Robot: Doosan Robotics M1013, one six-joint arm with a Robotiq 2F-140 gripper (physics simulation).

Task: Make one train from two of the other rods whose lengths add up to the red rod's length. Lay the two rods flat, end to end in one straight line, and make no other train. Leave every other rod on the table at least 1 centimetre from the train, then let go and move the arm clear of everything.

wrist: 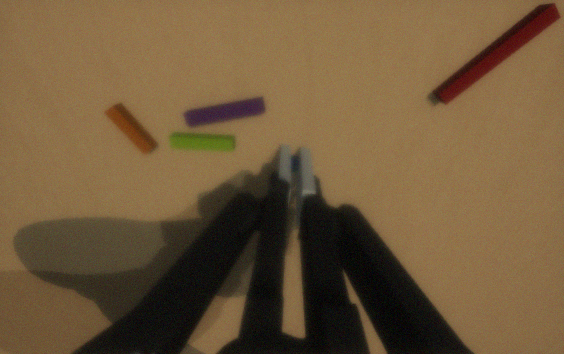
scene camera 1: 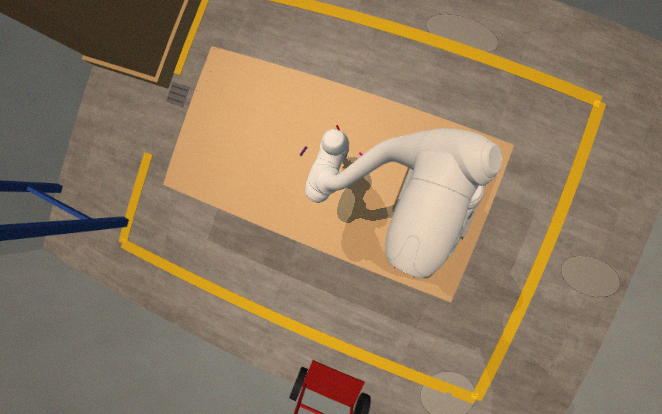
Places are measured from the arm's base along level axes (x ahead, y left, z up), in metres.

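Where they show: gripper, fingertip midpoint: (wrist: 293, 161).
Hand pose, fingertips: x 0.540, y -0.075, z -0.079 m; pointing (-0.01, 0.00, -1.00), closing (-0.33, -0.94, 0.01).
Observation:
After its pixels a point has its place.
The red rod (scene camera 1: 338, 127) @(x 0.597, y -0.235, z -0.072 m) (wrist: 495, 56) @(x 0.590, y -0.216, z -0.071 m) lies at the upper right in the wrist view, partly hidden by the arm in the scene view; a small grey patch shows at its lower end. A purple rod (wrist: 225, 111) @(x 0.593, y -0.034, z -0.071 m) lies just above a green rod (wrist: 202, 142) @(x 0.574, y -0.008, z -0.071 m), with an orange rod (wrist: 131, 128) @(x 0.596, y 0.041, z -0.071 m) to their left. Another purple rod (scene camera 1: 303, 151) @(x 0.761, y -0.077, z -0.073 m) lies left of the arm's wrist in the scene view. A small magenta piece (scene camera 1: 361, 154) @(x 0.449, y -0.112, z -0.071 m) lies right of the wrist. My gripper (wrist: 293, 161) @(x 0.540, y -0.075, z -0.079 m) is shut on a blue rod, mostly hidden by the fingers, right of the green rod. The arm hides the gripper in the scene view.
The rods lie on the tan table (scene camera 1: 240, 130) @(x 1.153, y -0.140, z -0.081 m). The arm (scene camera 1: 425, 210) @(x 0.277, y 0.123, z 0.793 m) stands over its right part and casts shadows. Yellow floor lines (scene camera 1: 300, 327) surround the table. A red cart (scene camera 1: 334, 382), a dark cabinet (scene camera 1: 100, 30) and blue beams (scene camera 1: 65, 229) stand outside.

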